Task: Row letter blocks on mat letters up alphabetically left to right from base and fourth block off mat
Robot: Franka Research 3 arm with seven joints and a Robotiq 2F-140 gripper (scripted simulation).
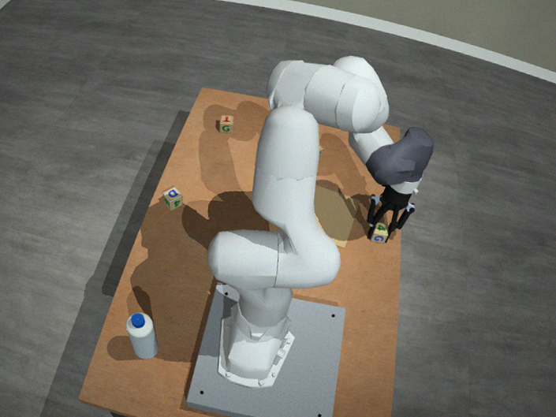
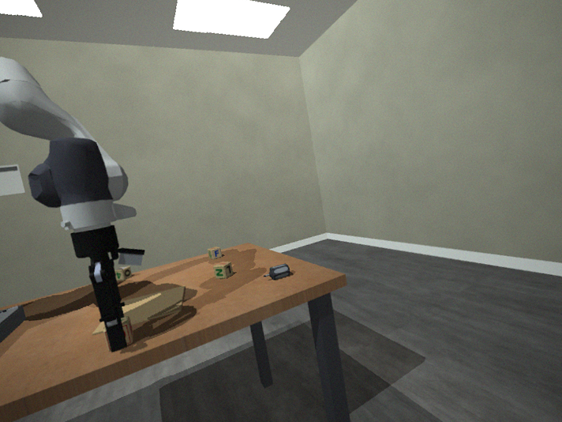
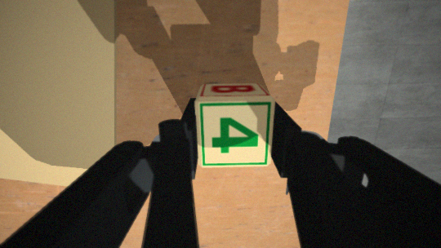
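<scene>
Now: hand 10 mm above the block. Round my hand: tan mat 180 mm to the left, 40 mm ahead, 30 mm below; then small dark object 400 mm ahead, 80 mm to the left, 20 mm below.
</scene>
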